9 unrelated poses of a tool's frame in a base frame.
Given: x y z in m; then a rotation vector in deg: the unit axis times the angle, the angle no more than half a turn.
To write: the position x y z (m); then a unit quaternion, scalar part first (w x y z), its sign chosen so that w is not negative. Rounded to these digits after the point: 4 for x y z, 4 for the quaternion.
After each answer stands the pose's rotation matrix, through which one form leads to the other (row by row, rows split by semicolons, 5 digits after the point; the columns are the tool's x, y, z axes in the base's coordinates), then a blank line. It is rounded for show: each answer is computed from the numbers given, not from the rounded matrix.
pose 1, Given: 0.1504, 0.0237, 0.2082, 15.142, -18.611, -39.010
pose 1, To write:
0.1504, 0.0237, 0.2082, 0.9212, 0.1286, -0.1581, -0.3314
0.73030 0.56995 -0.37660; -0.65132 0.74720 -0.13221; 0.20604 0.34184 0.91689

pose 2, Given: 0.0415, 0.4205, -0.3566, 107.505, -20.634, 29.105
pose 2, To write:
0.0415, 0.4205, -0.3566, 0.5500, 0.7927, -0.1521, 0.2146
0.86160 -0.47725 0.17287; -0.00515 -0.34878 -0.93719; 0.50757 0.80659 -0.30296

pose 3, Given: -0.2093, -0.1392, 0.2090, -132.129, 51.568, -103.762
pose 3, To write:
-0.2093, -0.1392, 0.2090, 0.0372, -0.7513, 0.2932, -0.5900
0.13176 -0.39675 0.90842; -0.48451 -0.82526 -0.29016; 0.86481 -0.40191 -0.30097

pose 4, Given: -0.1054, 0.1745, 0.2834, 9.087, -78.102, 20.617
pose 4, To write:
-0.1054, 0.1745, 0.2834, 0.7588, 0.0728, -0.6258, 0.1652
0.16209 -0.34184 -0.92567; 0.15957 0.93481 -0.31728; 0.97379 -0.09628 0.20607

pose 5, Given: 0.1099, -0.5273, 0.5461, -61.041, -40.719, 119.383
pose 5, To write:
0.1099, -0.5273, 0.5461, 0.3410, -0.4095, -0.2732, 0.8009
-0.43211 -0.32242 -0.84221; 0.76987 -0.61826 -0.15832; -0.46966 -0.71680 0.51537

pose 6, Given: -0.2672, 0.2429, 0.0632, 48.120, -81.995, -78.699
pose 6, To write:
-0.2672, 0.2429, 0.0632, 0.4739, 0.3433, -0.5850, -0.5615
-0.31502 0.13054 -0.94007; -0.93392 0.13371 0.33153; 0.16898 0.98239 0.07979

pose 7, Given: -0.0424, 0.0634, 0.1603, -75.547, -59.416, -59.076
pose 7, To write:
-0.0424, 0.0634, 0.1603, 0.5533, -0.5578, -0.4387, -0.4362
0.23453 0.97211 0.00119; 0.00676 -0.00285 0.99997; 0.97208 -0.23452 -0.00724

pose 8, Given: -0.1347, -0.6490, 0.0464, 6.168, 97.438, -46.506
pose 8, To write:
-0.1347, -0.6490, 0.0464, 0.5868, 0.0462, 0.7296, -0.3482
-0.30713 0.47605 0.82404; -0.34127 0.75321 -0.56233; -0.88837 -0.45393 -0.06888

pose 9, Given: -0.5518, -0.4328, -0.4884, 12.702, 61.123, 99.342
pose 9, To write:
-0.5518, -0.4328, -0.4884, 0.5200, 0.0925, 0.4450, 0.7232
-0.44201 -0.66990 0.59655; 0.83448 -0.06312 0.54742; -0.32906 0.73977 0.58691

